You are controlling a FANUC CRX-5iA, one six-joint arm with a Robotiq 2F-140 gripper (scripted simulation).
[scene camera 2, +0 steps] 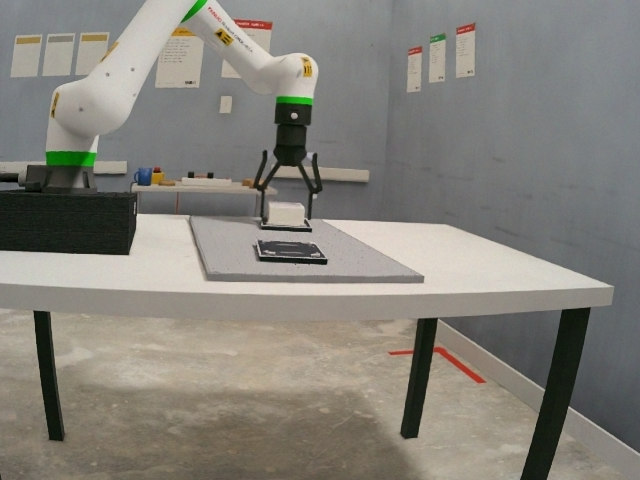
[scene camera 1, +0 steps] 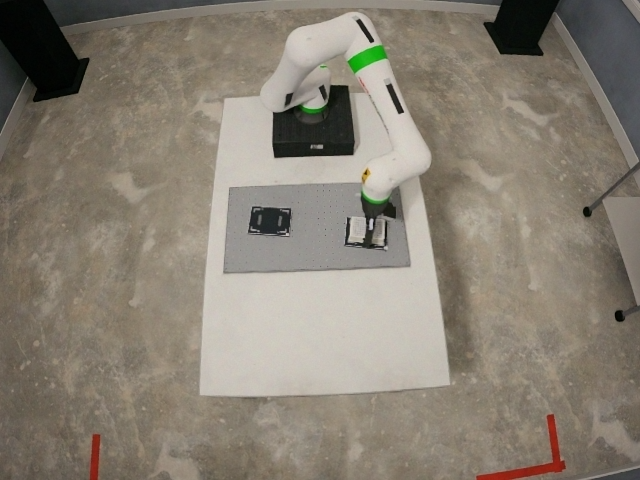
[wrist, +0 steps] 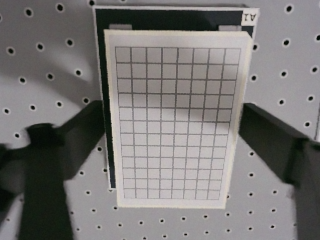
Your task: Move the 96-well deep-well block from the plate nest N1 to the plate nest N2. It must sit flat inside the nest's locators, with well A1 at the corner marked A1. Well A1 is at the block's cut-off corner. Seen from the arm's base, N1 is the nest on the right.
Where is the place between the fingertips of the gripper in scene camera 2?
285, 217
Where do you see a plate nest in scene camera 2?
At 306, 250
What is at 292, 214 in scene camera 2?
A deep-well block.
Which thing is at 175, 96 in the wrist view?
A deep-well block.
